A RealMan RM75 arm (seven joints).
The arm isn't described. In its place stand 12 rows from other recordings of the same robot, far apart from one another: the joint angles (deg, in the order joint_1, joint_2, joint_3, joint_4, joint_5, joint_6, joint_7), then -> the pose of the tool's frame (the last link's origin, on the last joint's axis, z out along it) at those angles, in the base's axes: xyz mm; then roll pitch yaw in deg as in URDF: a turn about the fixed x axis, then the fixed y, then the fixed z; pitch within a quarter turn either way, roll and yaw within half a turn.
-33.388, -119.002, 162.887, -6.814, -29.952, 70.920, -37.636 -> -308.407 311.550 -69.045 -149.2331 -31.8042 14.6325
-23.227, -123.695, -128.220, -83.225, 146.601, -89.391, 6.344 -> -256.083 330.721 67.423 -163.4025 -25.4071 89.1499
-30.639, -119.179, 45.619, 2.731, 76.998, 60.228, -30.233 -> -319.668 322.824 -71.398 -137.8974 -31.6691 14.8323
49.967, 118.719, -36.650, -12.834, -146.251, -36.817, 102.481 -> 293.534 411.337 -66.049 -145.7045 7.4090 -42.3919
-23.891, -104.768, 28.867, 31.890, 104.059, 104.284, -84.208 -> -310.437 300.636 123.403 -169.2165 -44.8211 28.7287
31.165, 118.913, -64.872, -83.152, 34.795, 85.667, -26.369 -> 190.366 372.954 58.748 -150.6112 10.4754 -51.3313
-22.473, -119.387, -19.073, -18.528, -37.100, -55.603, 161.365 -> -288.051 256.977 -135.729 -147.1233 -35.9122 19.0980
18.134, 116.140, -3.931, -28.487, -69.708, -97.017, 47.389 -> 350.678 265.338 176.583 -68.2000 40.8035 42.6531
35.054, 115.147, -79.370, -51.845, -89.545, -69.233, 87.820 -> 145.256 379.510 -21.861 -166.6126 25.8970 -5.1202
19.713, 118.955, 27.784, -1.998, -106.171, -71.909, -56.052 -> 393.976 279.182 23.685 -88.6367 -26.8598 -3.0541
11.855, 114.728, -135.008, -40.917, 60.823, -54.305, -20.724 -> 304.138 307.869 -29.710 -94.3174 39.2945 -0.8670
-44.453, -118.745, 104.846, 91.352, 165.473, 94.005, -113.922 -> -83.378 343.985 -23.378 -176.1232 48.0802 -30.7960
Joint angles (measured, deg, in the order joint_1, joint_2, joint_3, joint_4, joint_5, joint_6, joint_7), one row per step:
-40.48, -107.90, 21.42, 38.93, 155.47, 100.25, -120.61
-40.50, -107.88, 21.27, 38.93, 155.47, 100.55, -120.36
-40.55, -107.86, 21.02, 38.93, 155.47, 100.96, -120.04
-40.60, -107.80, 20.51, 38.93, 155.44, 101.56, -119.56
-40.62, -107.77, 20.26, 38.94, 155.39, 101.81, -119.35
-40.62, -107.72, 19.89, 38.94, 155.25, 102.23, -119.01
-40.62, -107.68, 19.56, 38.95, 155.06, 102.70, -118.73
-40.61, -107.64, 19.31, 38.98, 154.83, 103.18, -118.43
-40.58, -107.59, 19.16, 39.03, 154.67, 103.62, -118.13
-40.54, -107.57, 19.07, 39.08, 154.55, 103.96, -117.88
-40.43, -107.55, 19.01, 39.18, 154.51, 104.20, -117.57
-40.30, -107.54, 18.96, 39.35, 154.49, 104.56, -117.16
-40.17, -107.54, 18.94, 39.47, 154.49, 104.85, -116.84
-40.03, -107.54, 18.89, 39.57, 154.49, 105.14, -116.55
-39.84, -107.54, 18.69, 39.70, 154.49, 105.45, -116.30
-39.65, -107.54, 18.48, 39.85, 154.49, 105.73, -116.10
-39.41, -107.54, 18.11, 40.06, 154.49, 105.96, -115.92
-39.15, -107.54, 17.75, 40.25, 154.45, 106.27, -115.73
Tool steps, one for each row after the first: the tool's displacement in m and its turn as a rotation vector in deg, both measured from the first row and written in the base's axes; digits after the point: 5 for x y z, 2 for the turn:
0.00048, -0.00042, 0.00020, -0.13, -0.21, -0.24
0.00128, -0.00088, 0.00047, -0.29, -0.54, -0.55
0.00230, -0.00154, 0.00126, -0.37, -1.10, -0.96
0.00278, -0.00172, 0.00171, -0.34, -1.38, -1.15
0.00350, -0.00219, 0.00237, -0.31, -1.86, -1.46
0.00443, -0.00269, 0.00295, -0.31, -2.40, -1.74
0.00542, -0.00321, 0.00354, -0.35, -2.91, -2.08
0.00608, -0.00384, 0.00417, -0.44, -3.27, -2.41
0.00653, -0.00444, 0.00454, -0.53, -3.52, -2.68
0.00628, -0.00524, 0.00505, -0.58, -3.60, -2.92
0.00607, -0.00635, 0.00569, -0.70, -3.68, -3.28
0.00575, -0.00744, 0.00605, -0.83, -3.74, -3.52
0.00536, -0.00860, 0.00638, -0.96, -3.83, -3.71
0.00469, -0.00999, 0.00696, -0.96, -4.01, -3.78
0.00399, -0.01128, 0.00763, -0.92, -4.17, -3.81
0.00290, -0.01262, 0.00867, -0.67, -4.36, -3.73
0.00190, -0.01421, 0.00963, -0.49, -4.63, -3.67

